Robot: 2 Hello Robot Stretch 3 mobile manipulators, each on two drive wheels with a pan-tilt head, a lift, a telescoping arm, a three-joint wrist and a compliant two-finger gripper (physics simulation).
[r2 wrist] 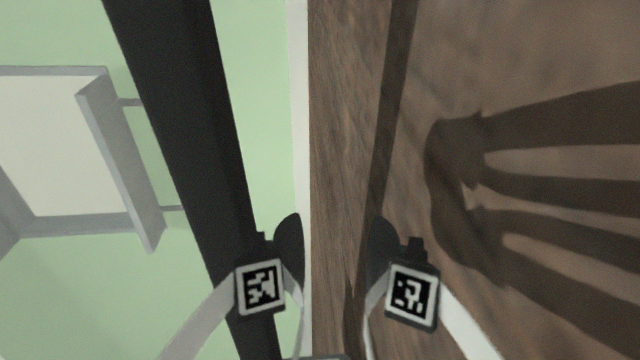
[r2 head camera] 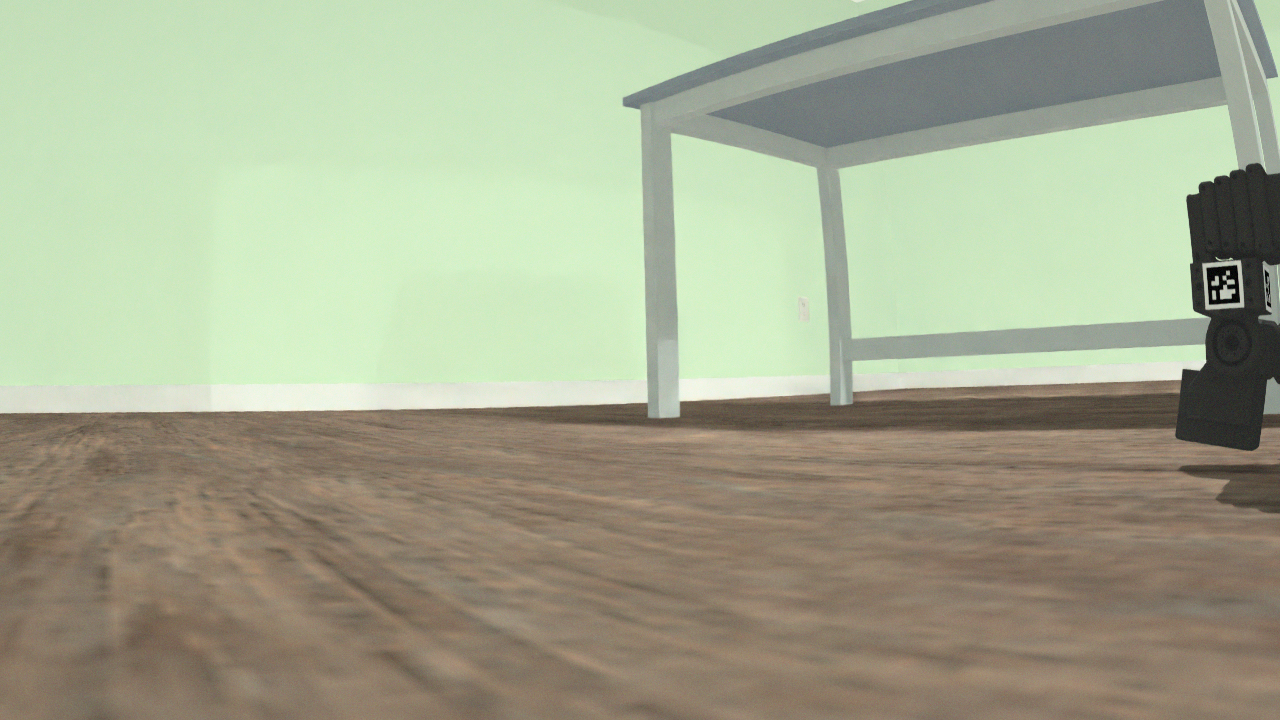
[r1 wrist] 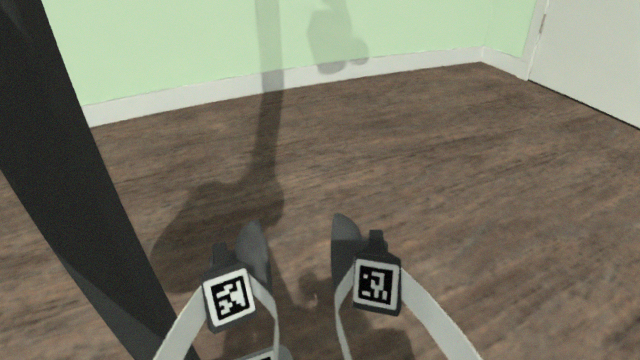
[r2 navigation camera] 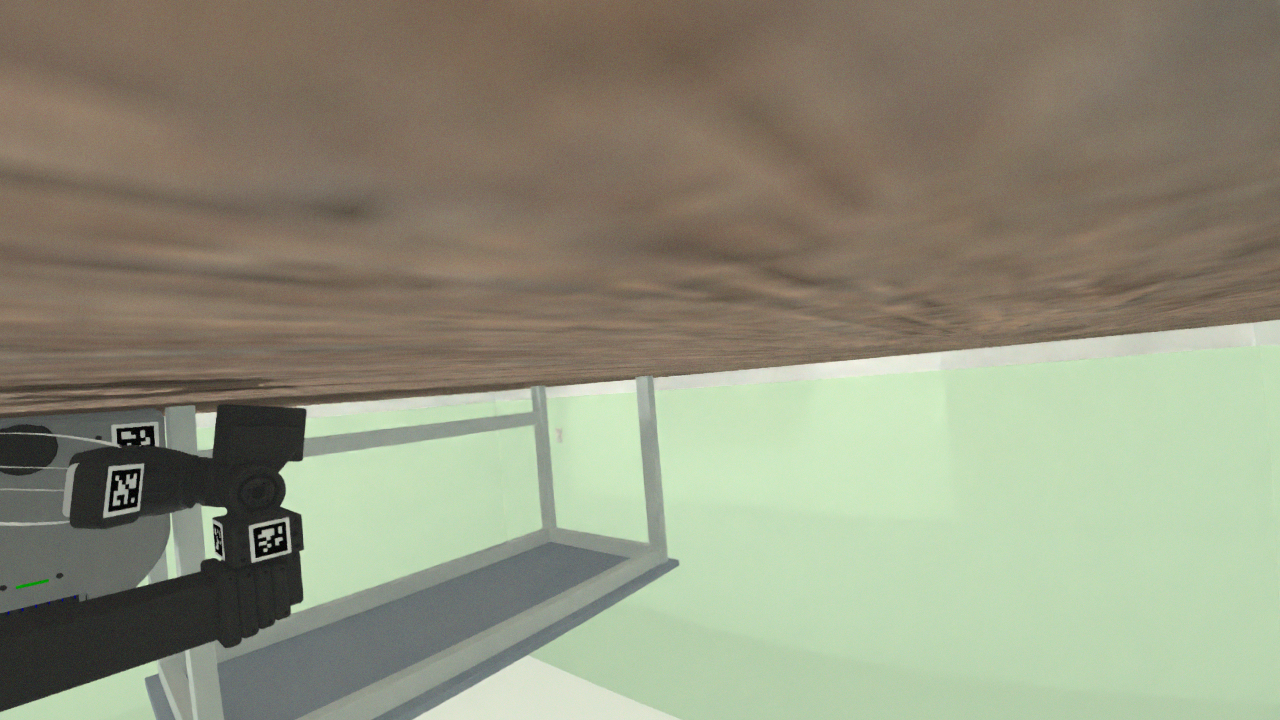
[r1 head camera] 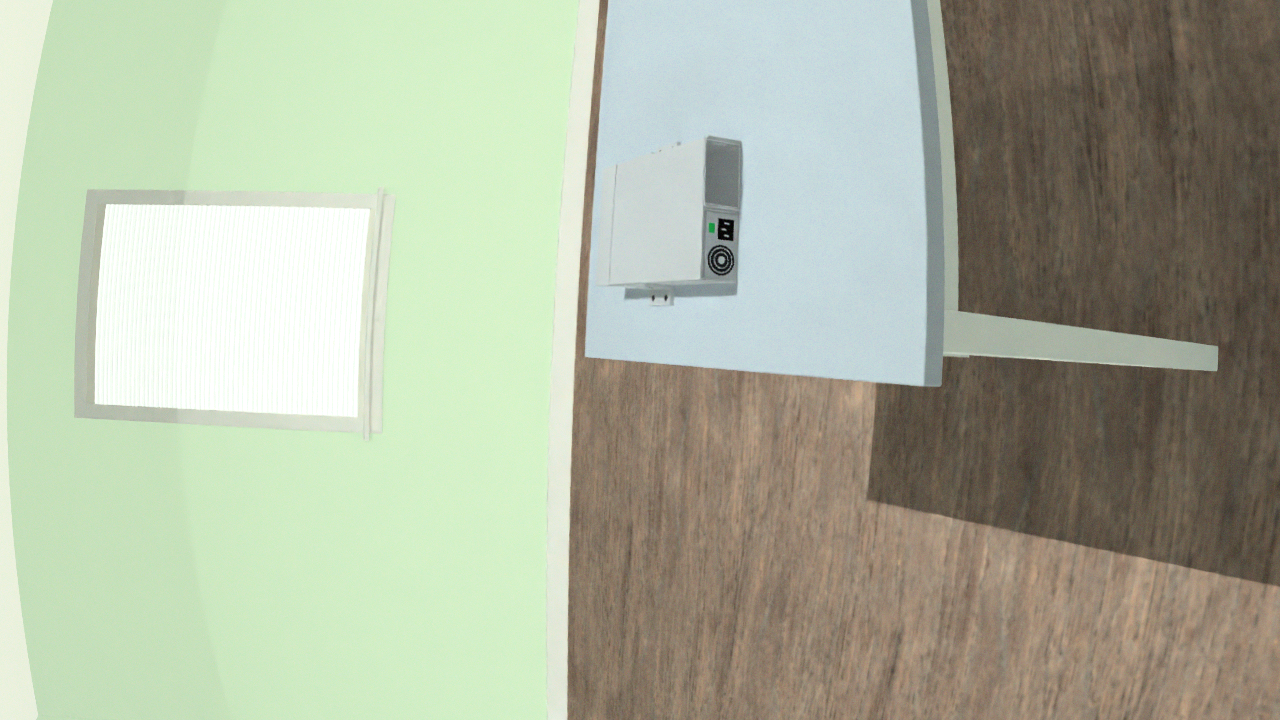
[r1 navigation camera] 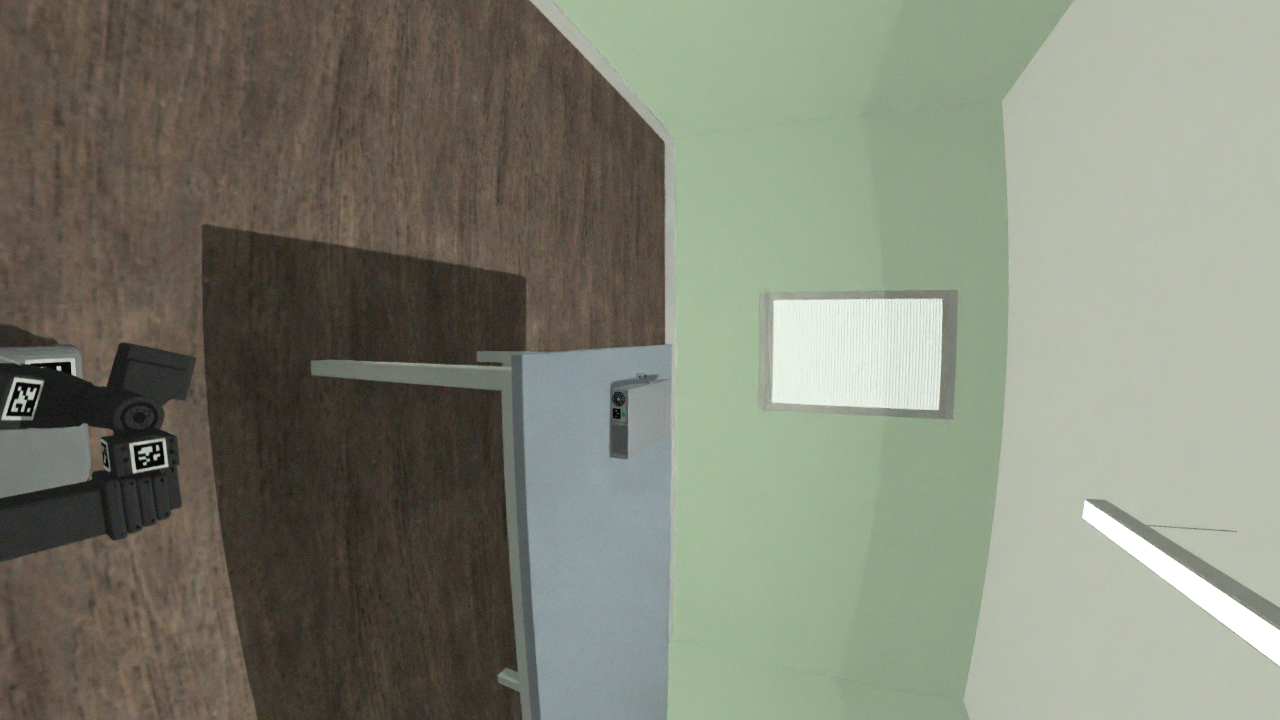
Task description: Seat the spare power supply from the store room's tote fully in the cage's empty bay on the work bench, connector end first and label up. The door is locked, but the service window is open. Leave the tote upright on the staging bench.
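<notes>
The grey cage (r1 head camera: 662,219) (r1 navigation camera: 648,416) stands on the work bench (r1 head camera: 805,295) (r1 navigation camera: 581,555) near the wall. Its empty bay (r1 head camera: 723,174) (r1 navigation camera: 618,442) is open at the front, beside a filled bay with a socket and fan grille. R1's gripper (r1 wrist: 300,255) is open and empty above the floor. R2's gripper (r2 wrist: 335,255) is open and empty. R2's head view is almost at floor level and its navigation view is upside down and low, so r2 appears tipped over. The spare power supply and the tote do not show. A framed opening with a ledge (r2 wrist: 120,160) shows in r2's wrist view.
A bench (r2 head camera: 657,268) (r2 navigation camera: 648,465) is seen from below in r2's room. R2's dark wrist (r2 head camera: 1230,340) (r2 navigation camera: 259,492) is low near the floor. A framed bright window (r1 head camera: 232,308) (r1 navigation camera: 857,353) is on the wall by the work bench. A white door (r1 wrist: 595,60) is at the right.
</notes>
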